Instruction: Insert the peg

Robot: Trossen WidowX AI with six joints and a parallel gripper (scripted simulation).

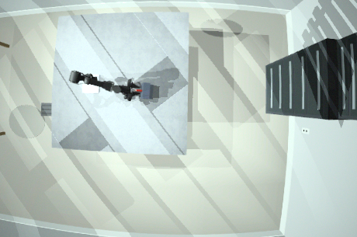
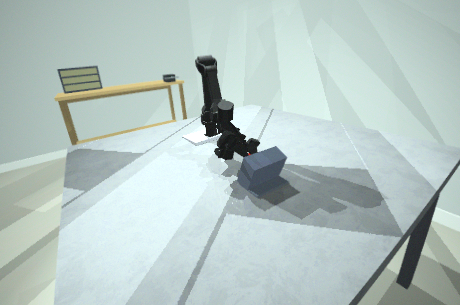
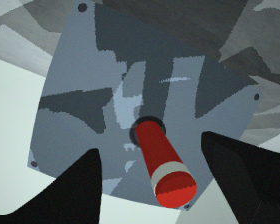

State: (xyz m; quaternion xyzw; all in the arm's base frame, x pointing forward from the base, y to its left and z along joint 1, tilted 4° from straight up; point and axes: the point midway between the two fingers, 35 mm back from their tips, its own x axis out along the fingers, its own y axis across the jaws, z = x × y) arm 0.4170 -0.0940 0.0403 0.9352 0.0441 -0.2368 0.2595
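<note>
Now: the round red peg 2 cm behind my gripper tip. Round my gripper tip: blue-grey sloped panel (4 cm ahead, 2 cm below).
</note>
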